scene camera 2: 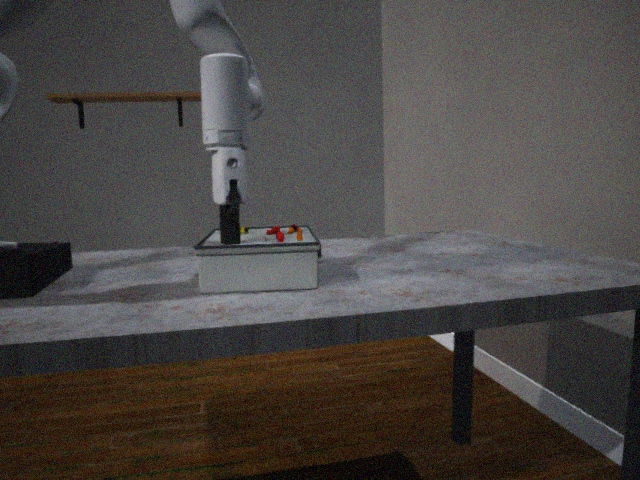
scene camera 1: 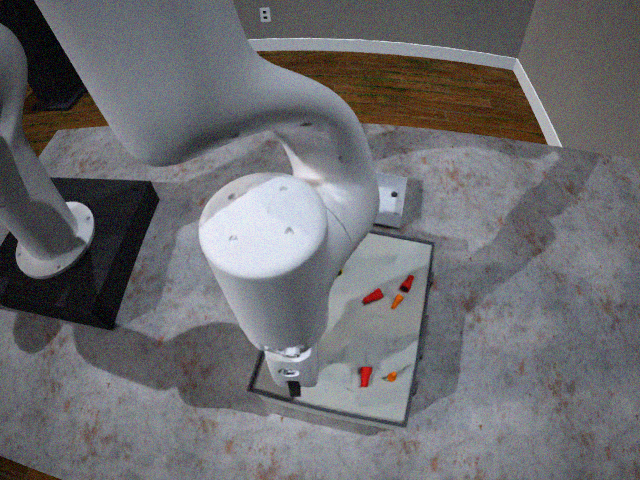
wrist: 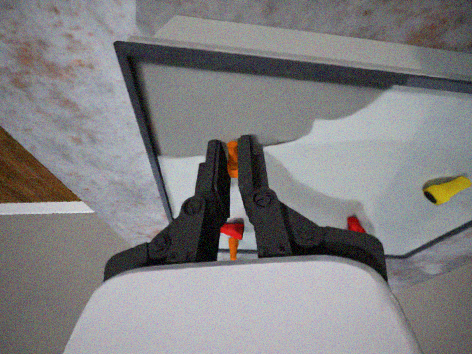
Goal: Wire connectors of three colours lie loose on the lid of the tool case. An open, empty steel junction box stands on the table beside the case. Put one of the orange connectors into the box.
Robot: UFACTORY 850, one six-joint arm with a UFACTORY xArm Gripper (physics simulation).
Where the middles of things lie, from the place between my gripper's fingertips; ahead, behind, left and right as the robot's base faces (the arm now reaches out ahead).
The tool case (scene camera 1: 358, 334) lies 9 cm to the left of my hand, 6 cm ahead of it and 4 cm below it. From my hand the other things lie so: steel junction box (scene camera 1: 392, 188) (37 cm to the left, 7 cm ahead, 6 cm below).
